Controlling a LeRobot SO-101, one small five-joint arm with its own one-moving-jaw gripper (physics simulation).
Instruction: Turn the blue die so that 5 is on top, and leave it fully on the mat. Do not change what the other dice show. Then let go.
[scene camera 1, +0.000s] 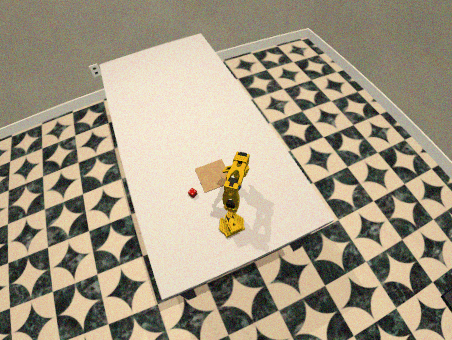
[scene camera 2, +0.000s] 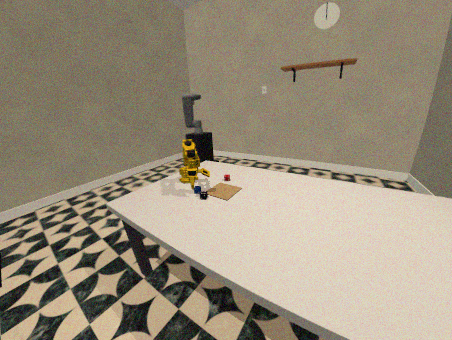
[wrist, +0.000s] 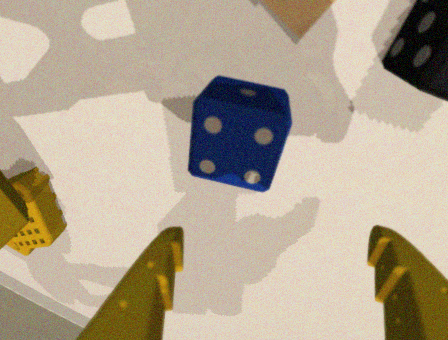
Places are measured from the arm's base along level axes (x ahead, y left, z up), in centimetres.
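Pixels of known places: hand at its tool point: (scene camera 2: 193, 181) (wrist: 182, 242); arm's base at its link origin: (scene camera 1: 229, 221).
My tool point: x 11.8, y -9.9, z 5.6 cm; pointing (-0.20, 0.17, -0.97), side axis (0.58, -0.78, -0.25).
Note:
For each thing: its top centre in the pictures, then the offset to it from my tool point.
- blue die at its top centre: (wrist: 233, 152) (scene camera 2: 197, 186) dx +1.8, dy +0.1, dz -2.6 cm
- tan mat at its top centre: (scene camera 1: 213, 175) (scene camera 2: 223, 190) dx +12.4, dy +7.4, dz -5.2 cm
- black die at its top centre: (scene camera 2: 203, 192) dx +8.4, dy -2.9, dz -2.6 cm
- red die at its top centre: (scene camera 1: 192, 191) (scene camera 2: 227, 175) dx +7.1, dy +19.7, dz -2.6 cm
The blue die (scene camera 2: 197, 190) (wrist: 240, 142) rests on the white table, apart from the tan mat (scene camera 1: 207, 176) (scene camera 2: 225, 191) (wrist: 299, 15). In the wrist view its large face toward the camera shows four pips, and the narrow face beyond it shows one. The die does not show in scene camera 1, where the arm covers that area. My gripper (wrist: 276, 235) is open and empty, with a wide gap between its two jaws. In the wrist view the blue die appears beyond the tips, above and left of the gap's middle, touching neither jaw.
The black die (scene camera 2: 203, 195) (wrist: 417, 52) lies near the blue die and the mat, off the mat. The red die (scene camera 1: 192, 192) (scene camera 2: 227, 177) lies on the table on another side of the mat. The yellow arm base (scene camera 1: 231, 225) (wrist: 40, 225) stands nearby.

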